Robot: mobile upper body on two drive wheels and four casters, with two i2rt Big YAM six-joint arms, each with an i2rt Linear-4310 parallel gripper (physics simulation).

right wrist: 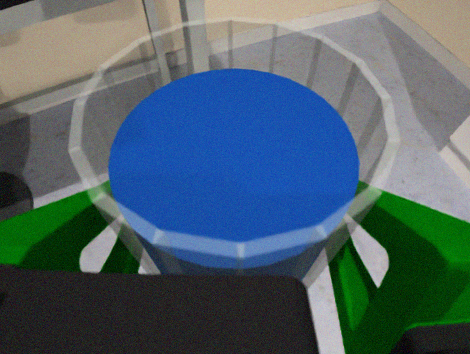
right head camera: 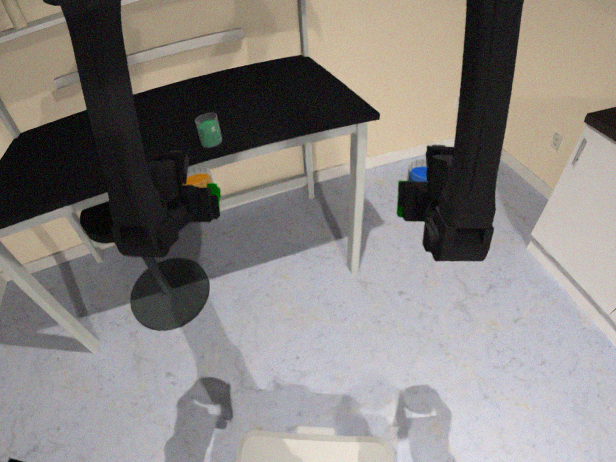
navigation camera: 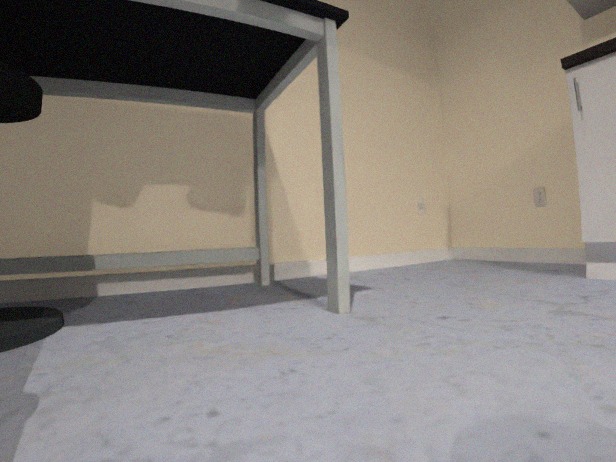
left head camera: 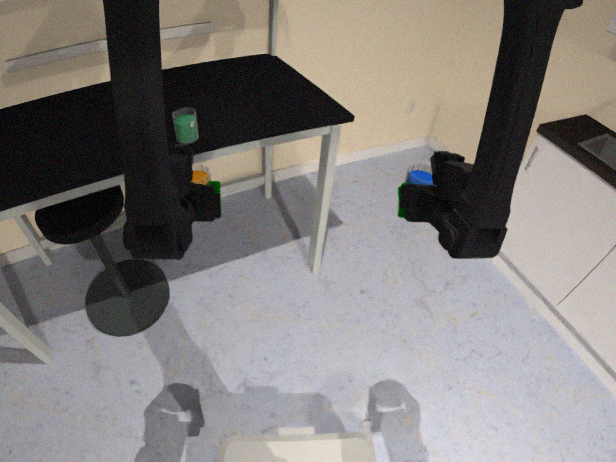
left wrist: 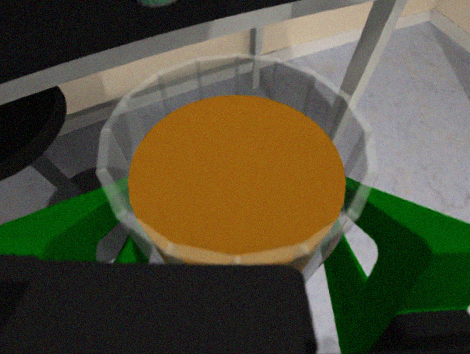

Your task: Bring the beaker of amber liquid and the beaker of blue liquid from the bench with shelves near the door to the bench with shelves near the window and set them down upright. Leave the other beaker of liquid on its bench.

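My left gripper (left head camera: pixel 212 200) (right head camera: pixel 210 200) is shut on the beaker of amber liquid (left head camera: pixel 201 176) (right head camera: pixel 198 179) (left wrist: pixel 237 175) and holds it upright in front of the bench's front edge, off the bench. My right gripper (left head camera: pixel 404 200) (right head camera: pixel 404 199) is shut on the beaker of blue liquid (left head camera: pixel 420 177) (right head camera: pixel 419 174) (right wrist: pixel 234 155), held upright over the floor to the right of the bench. The beaker of green liquid (left head camera: pixel 186 128) (right head camera: pixel 209 132) stands upright on the black-topped bench (left head camera: pixel 260 95) (right head camera: pixel 285 95) near its front edge. In both head views the arms hide part of the bench.
A black stool (left head camera: pixel 127 300) (right head camera: pixel 170 295) stands at the bench's front left. The bench's right front leg (left head camera: pixel 325 200) (right head camera: pixel 357 200) (navigation camera: pixel 336 175) reaches down to the floor. A white cabinet (left head camera: pixel 560 210) (right head camera: pixel 585 200) (navigation camera: pixel 597 150) with a dark top stands at the right. Walls meet in a corner behind.
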